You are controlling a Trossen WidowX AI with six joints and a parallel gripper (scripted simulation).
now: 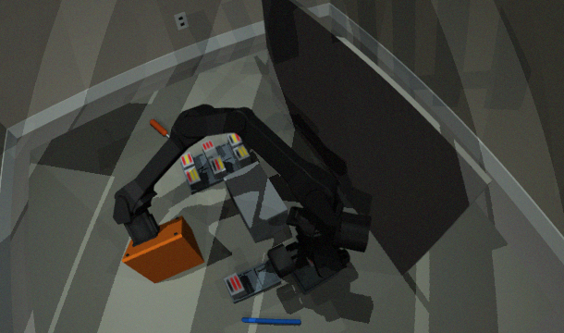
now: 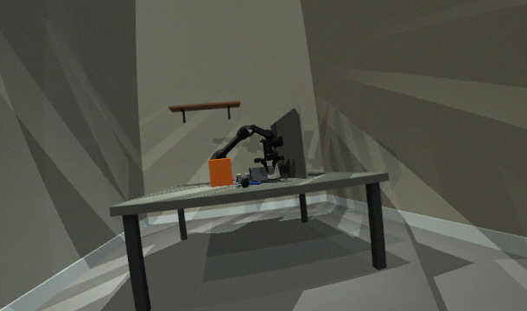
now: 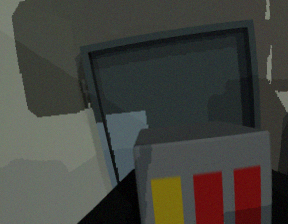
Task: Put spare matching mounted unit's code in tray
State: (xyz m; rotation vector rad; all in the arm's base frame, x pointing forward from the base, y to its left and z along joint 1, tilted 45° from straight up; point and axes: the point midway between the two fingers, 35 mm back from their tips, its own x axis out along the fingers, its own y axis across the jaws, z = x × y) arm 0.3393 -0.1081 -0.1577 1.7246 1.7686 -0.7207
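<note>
Right now my gripper tip is 1 cm past the dark grey tray and 5 cm above it. From my gripper tip the other things lie so: grey mounted unit 6 cm behind, 21 cm to the left; then blue pen 15 cm behind, 9 cm to the right, 5 cm below.
</note>
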